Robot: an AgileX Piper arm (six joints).
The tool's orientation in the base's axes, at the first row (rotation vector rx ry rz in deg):
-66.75, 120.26, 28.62
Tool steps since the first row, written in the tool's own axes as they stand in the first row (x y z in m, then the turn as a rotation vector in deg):
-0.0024, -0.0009, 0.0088, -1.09, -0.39, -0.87
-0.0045, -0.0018, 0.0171, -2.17, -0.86, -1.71
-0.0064, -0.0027, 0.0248, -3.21, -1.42, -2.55
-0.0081, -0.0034, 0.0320, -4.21, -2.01, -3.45
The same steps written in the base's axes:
0.0049, 0.0063, -0.0044, 0.41, -0.09, 1.39
0.0096, 0.0122, -0.0087, 0.90, -0.22, 2.74
0.0139, 0.0175, -0.0127, 1.45, -0.41, 4.07
0.0178, 0.0226, -0.0166, 1.99, -0.68, 5.41

